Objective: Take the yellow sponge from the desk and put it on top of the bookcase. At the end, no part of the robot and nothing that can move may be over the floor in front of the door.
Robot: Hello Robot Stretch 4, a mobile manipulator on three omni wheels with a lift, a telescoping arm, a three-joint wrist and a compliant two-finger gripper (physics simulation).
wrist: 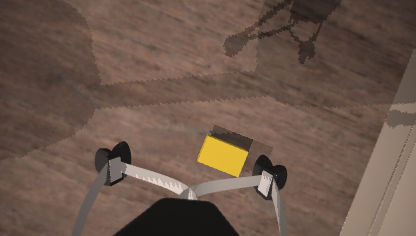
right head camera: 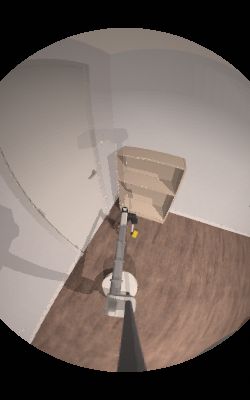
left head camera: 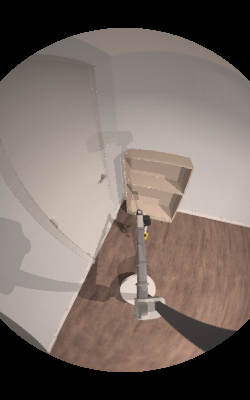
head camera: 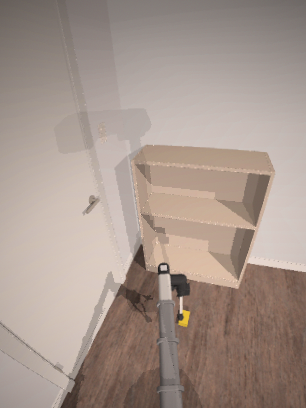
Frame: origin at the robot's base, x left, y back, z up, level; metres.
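Seen in the pictures: gripper, between the fingertips: (wrist: 193, 162) (left head camera: 144, 230).
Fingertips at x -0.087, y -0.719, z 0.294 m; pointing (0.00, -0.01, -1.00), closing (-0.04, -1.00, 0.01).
Note:
A point is followed by its place in that frame.
The yellow sponge (head camera: 184, 318) @[x -0.130, y -0.772, z 0.018 m] (left head camera: 146, 237) @[x -0.137, y -0.743, z 0.011 m] (right head camera: 135, 234) @[x -0.148, y -0.763, z 0.017 m] (wrist: 223, 156) @[x -0.131, y -0.784, z 0.017 m] lies on the wood floor in front of the bookcase (head camera: 205, 157) @[x -0.284, y -1.229, z 1.032 m] (left head camera: 160, 156) @[x -0.277, y -1.228, z 1.032 m] (right head camera: 152, 156) @[x -0.267, y -1.193, z 1.032 m]. My gripper (head camera: 180, 315) (wrist: 193, 162) @[x -0.087, y -0.719, z 0.294 m] is open and empty. It points down over the floor; in the wrist view the sponge shows between and slightly beyond the fingertips, nearer the right one. The height of the fingertips above the sponge is hard to tell. The bookcase has an open front with two compartments, and its top is bare. The desk does not show in these views.
A closed door (head camera: 40, 175) @[x 0.468, y -0.808, z 1.192 m] (left head camera: 55, 150) @[x 0.517, y -0.658, z 1.380 m] (right head camera: 50, 150) @[x 0.507, y -0.688, z 1.338 m] with a handle is on the left, beside the bookcase. The extended arm (head camera: 168, 350) @[x -0.001, y -0.348, z 0.708 m] reaches from the round white base (left head camera: 126, 290) @[x 0.125, y 0.016, z 0.187 m] (right head camera: 125, 282) @[x -0.065, y -0.052, z 0.187 m] toward the bookcase. In the wrist view the bookcase (wrist: 385, 200) @[x -0.199, y -1.136, z 0.058 m] shows at the right edge.

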